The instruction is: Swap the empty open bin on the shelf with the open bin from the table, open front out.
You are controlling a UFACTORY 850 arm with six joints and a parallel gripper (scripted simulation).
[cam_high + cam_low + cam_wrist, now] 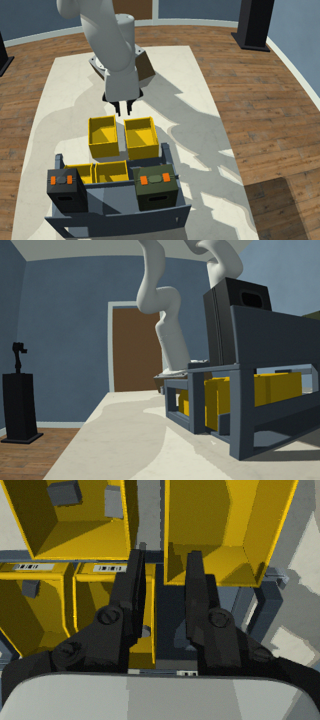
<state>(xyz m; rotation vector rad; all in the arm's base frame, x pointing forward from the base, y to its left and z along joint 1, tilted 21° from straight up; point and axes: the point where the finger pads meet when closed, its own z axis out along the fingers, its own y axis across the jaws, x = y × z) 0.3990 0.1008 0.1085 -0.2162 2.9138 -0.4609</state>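
My gripper is now 100 mm short of the shelf lip, 50 mm to the left of it and 160 mm above it. Round my hand: dark grey case (300 mm ahead, 150 mm to the right, 10 mm below); then green case (280 mm ahead, 80 mm to the left, 20 mm below).
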